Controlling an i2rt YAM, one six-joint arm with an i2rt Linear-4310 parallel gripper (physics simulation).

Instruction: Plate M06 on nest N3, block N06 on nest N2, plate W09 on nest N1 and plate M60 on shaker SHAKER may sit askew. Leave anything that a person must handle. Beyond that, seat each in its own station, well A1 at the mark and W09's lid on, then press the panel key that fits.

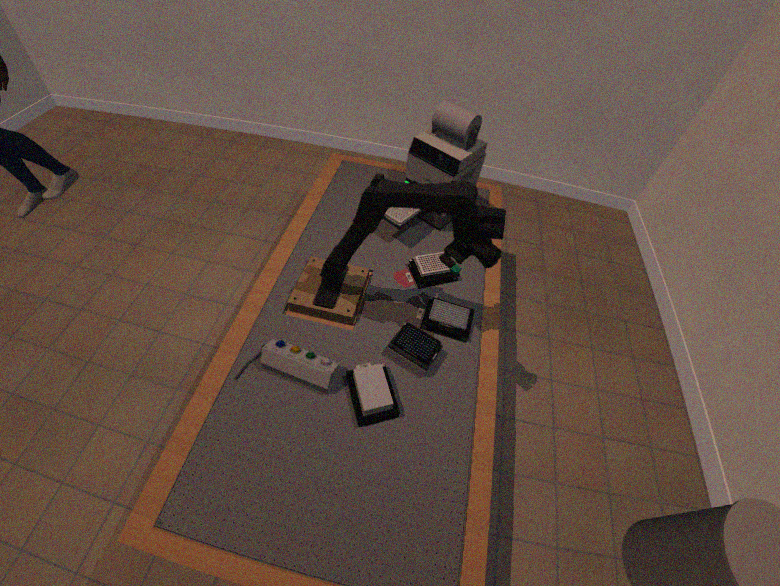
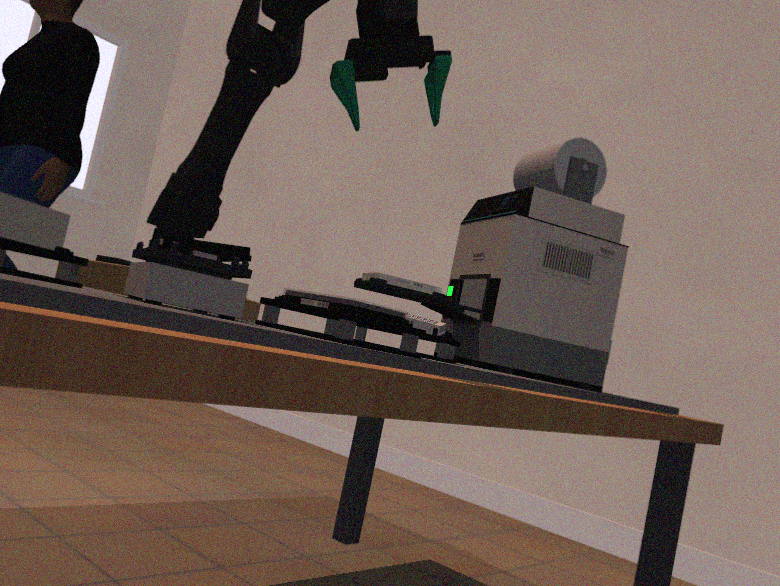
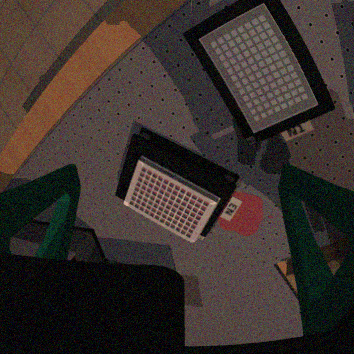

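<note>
My gripper (image 2: pixel 396 127) (image 3: pixel 179 175) is open and empty, high above nest N3 (image 1: pixel 435 280) (image 3: pixel 185 152). Plate M06 (image 1: pixel 432 263) (image 3: pixel 171 200), with reddish wells, sits shifted and tilted over one long side of N3. A red patch (image 1: pixel 403 277) (image 3: pixel 248 214) lies on the mat beside N3's label. Pale plate W09 (image 1: pixel 449 310) (image 3: pixel 260 70) sits on nest N1 (image 3: pixel 322 102); I cannot tell whether it is lidded. A dark plate (image 1: pixel 416 344), seemingly M60, is on the shaker (image 2: pixel 189 293). A tall white block (image 1: pixel 373 387) (image 2: pixel 31 221), seemingly N06, is on a black nest.
The key panel (image 1: pixel 296 366) has blue, yellow, green and white keys. A boxy instrument (image 1: pixel 444 160) (image 2: pixel 535 270) with a green light stands at the far end; a pale plate (image 1: pixel 402 215) (image 2: pixel 403 282) is on its extended tray. A person (image 1: pixel 28 154) (image 2: pixel 50 94) stands beyond the table.
</note>
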